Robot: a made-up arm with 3 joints. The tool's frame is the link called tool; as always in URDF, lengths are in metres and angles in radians. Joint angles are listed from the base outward.
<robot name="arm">
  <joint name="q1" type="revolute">
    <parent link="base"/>
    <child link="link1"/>
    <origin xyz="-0.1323 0.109 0.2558" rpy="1.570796 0 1.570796"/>
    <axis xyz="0 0 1"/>
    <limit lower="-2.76" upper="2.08"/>
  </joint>
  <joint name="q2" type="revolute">
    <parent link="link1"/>
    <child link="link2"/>
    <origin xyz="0.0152 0.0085 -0.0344" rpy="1.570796 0 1.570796"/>
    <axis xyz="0 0 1"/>
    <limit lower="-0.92" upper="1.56"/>
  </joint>
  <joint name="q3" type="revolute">
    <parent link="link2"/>
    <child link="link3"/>
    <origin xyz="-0.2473 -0.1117 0.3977" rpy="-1.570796 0 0"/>
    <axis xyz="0 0 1"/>
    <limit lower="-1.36" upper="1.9"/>
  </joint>
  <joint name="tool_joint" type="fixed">
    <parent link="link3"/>
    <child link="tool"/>
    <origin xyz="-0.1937 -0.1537 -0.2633" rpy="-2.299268 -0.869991 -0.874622"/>
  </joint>
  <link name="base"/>
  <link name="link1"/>
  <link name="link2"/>
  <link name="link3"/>
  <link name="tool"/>
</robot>
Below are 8 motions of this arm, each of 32 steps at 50 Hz.
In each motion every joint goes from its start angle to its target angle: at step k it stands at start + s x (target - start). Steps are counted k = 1, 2, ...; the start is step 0. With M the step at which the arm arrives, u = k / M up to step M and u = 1 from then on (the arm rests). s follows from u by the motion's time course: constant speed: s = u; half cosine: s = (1 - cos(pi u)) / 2; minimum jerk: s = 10 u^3 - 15 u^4 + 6 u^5.
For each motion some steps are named. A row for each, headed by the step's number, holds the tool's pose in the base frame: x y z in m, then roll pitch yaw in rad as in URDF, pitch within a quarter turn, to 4 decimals.
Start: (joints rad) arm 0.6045 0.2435 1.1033
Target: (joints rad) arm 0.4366 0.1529 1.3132
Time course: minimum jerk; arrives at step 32
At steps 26, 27, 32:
26: -0.5606 0.7220 0.4580 1.7669 -0.3043 -0.4788
27: -0.5603 0.7222 0.4561 1.7683 -0.3051 -0.4805
32: -0.5599 0.7225 0.4531 1.7703 -0.3064 -0.4831

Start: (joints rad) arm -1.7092 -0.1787 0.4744
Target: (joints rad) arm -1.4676 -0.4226 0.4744
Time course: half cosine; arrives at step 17
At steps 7, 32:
7: -0.4361 -0.3503 -0.3598 -1.0729 0.2944 0.9192
32: -0.3654 -0.2868 -0.4267 -0.9923 0.1625 1.0933

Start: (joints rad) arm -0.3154 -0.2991 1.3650
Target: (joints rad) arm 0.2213 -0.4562 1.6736
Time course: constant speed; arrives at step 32
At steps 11, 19, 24, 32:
11: -0.4793 0.6949 -0.0511 1.6174 -0.9367 -0.4530
19: -0.4757 0.7198 0.0323 1.9298 -0.8581 -0.6675
24: -0.4737 0.7288 0.0846 2.0966 -0.7925 -0.7724
32: -0.4705 0.7335 0.1671 2.3243 -0.6700 -0.8987

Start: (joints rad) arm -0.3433 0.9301 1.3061
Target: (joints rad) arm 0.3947 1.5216 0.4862
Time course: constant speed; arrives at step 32
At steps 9, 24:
9: -0.5196 0.7930 0.4135 0.7968 0.3794 -0.1955
24: -0.5329 0.6831 0.7032 1.0542 0.6274 0.3082

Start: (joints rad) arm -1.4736 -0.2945 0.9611
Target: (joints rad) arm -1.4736 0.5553 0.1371
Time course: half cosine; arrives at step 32
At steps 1, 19, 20, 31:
1: -0.4587 -0.1479 -0.4321 -0.6102 -0.1357 0.9864
19: -0.6199 -0.0736 -0.3983 -0.9858 0.2427 0.4210
20: -0.6319 -0.0641 -0.3929 -1.0151 0.2698 0.3755
31: -0.7053 0.0172 -0.3479 -1.2259 0.4446 0.0522

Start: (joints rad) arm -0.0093 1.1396 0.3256
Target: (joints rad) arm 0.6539 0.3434 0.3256
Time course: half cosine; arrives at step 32
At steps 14, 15, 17, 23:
14: -0.7016 0.7034 0.4350 0.7142 0.0912 0.3828
15: -0.7017 0.7033 0.4342 0.7304 0.0447 0.3735
17: -0.6995 0.7049 0.4334 0.7650 -0.0475 0.3487
23: -0.6770 0.7209 0.4397 0.8802 -0.2838 0.2372

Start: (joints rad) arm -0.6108 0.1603 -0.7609
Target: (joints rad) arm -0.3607 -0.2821 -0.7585
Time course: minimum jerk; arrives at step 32
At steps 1, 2, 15, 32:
1: -0.6156 0.1888 -0.3114 -1.2005 0.5266 0.5255
2: -0.6153 0.1888 -0.3117 -1.2005 0.5258 0.5260
15: -0.5242 0.2131 -0.3686 -1.1979 0.3270 0.6299
32: -0.3895 0.2739 -0.4156 -1.2302 0.0642 0.7275

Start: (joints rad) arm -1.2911 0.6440 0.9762
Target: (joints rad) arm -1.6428 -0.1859 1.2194
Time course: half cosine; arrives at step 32
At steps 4, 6, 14, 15, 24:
4: -0.6036 0.3201 -0.3700 -0.3772 -0.0913 0.0636
6: -0.6029 0.2958 -0.3767 -0.3854 -0.1066 0.0999
14: -0.5862 0.1282 -0.4043 -0.4449 -0.1783 0.3610
15: -0.5819 0.1030 -0.4057 -0.4536 -0.1841 0.4021
24: -0.5295 -0.0976 -0.3904 -0.5044 -0.1836 0.7442

